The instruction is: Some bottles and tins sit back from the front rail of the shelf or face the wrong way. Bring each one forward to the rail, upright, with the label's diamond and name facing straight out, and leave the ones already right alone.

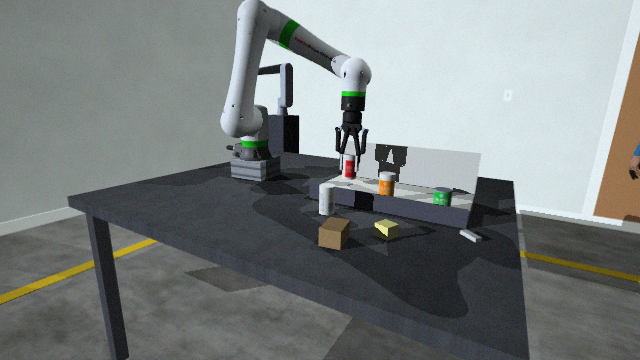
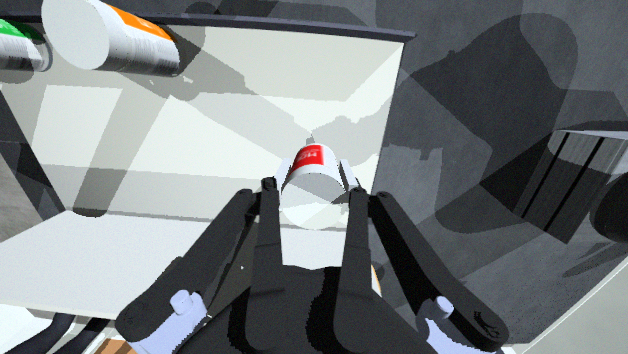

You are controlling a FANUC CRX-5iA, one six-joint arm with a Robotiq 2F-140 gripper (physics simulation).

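Places are measured from the arm's base along level axes (x ahead, y left, z up), in millimetres.
Where they show: gripper, fingertip midpoint: (image 1: 349,170); arm's base, link origin: (image 1: 255,157).
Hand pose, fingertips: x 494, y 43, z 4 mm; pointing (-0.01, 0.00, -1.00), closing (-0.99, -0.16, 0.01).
Things, the pixels of their top centre, and the offset from my fingertips. "spot": a spot on its surface instead. Level surfaces: height alone.
- white bottle with a red label, top centre: (image 2: 314,203) (image 1: 350,154) 1 mm back, 5 mm left, 66 mm up
- orange-labelled bottle, surface spot: (image 2: 145,47) spot: 180 mm ahead, 95 mm right, 2 mm up
- green-labelled tin, top centre: (image 1: 443,189) 391 mm ahead, 80 mm right, 11 mm up
- white bottle, surface spot: (image 1: 326,201) spot: 77 mm ahead, 276 mm right, 46 mm down
- table, surface height: 94 mm down
- brown box, top centre: (image 1: 335,223) 204 mm ahead, 422 mm right, 45 mm down
- yellow block, top centre: (image 1: 386,223) 301 mm ahead, 303 mm right, 57 mm down
- small white bar, top centre: (image 1: 471,233) 500 mm ahead, 161 mm right, 83 mm down
- tall pale panel, surface spot: (image 2: 125,247) spot: 258 mm ahead, 170 mm left, 11 mm up
My gripper (image 1: 349,167) (image 2: 315,169) is shut on a white bottle with a red label (image 1: 350,170) (image 2: 313,200). The bottle is upright at the left end of the shelf, back from the front rail (image 1: 415,211) (image 2: 300,28). Its red label faces the rail side; whether its base touches the shelf is hard to tell. An orange-labelled bottle (image 1: 386,185) (image 2: 145,47) stands at the rail, label outward. A green-labelled tin (image 1: 442,197) (image 2: 20,50) stands at the rail farther right, label outward. My fingers are clear of both.
A white bottle (image 1: 326,201) stands on the table (image 1: 200,220) before the shelf's left part. A brown box (image 1: 333,234), a yellow block (image 1: 386,230) and a small white bar (image 1: 470,235) lie in front. A tall pale panel (image 1: 445,167) (image 2: 125,247) backs the shelf.
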